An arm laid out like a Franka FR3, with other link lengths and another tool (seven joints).
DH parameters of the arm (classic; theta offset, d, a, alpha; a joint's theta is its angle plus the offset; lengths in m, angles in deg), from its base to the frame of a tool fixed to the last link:
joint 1: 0 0.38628 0 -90
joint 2: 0 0 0 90
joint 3: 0 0.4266 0.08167 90
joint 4: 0 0 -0.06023 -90
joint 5: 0 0.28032 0 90
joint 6: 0 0 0.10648 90
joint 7: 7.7 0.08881 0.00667 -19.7
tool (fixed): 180 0.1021 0 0
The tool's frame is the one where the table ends.
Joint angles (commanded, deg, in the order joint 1, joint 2, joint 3, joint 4, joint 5, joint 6, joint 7), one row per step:
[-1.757 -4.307 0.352 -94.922 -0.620 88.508 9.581]
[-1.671 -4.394 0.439 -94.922 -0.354 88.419 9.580]
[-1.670 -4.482 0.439 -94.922 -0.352 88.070 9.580]
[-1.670 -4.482 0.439 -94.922 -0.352 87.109 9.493]
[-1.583 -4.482 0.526 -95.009 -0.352 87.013 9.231]
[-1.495 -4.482 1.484 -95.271 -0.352 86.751 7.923]
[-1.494 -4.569 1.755 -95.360 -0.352 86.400 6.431]
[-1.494 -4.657 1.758 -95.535 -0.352 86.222 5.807]
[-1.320 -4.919 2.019 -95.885 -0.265 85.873 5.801]
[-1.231 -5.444 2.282 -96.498 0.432 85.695 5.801]
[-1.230 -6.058 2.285 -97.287 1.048 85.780 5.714]
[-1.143 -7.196 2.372 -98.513 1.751 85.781 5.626]
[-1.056 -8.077 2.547 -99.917 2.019 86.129 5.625]
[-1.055 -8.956 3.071 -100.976 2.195 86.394 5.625]
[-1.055 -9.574 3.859 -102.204 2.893 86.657 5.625]
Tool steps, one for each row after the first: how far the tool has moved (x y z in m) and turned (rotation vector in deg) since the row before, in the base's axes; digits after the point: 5 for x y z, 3 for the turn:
[-0.00059 0.00220 0.00033 0.259 -0.004 0.170]
[-0.00161 0.00005 0.00007 0.007 0.261 -0.001]
[-0.00313 0.00005 -0.00157 0.025 0.961 0.080]
[-0.00023 0.00130 -0.00072 0.013 0.185 0.435]
[0.00004 0.00795 -0.00213 0.016 0.535 2.346]
[-0.00076 0.00204 -0.00055 0.085 0.366 1.756]
[-0.00109 0.00001 -0.00080 0.045 0.271 0.623]
[-0.00312 0.00356 -0.00094 0.053 0.438 0.435]
[-0.00465 0.00500 -0.00086 0.649 0.277 0.336]
[-0.00477 0.00211 -0.00094 0.598 0.101 0.074]
[-0.00875 0.00365 -0.00030 0.653 0.099 0.240]
[-0.00673 0.00277 -0.00259 0.203 0.182 0.237]
[-0.00610 0.00445 -0.00056 0.058 -0.078 0.498]
[-0.00534 0.00802 -0.00373 0.518 0.377 0.728]

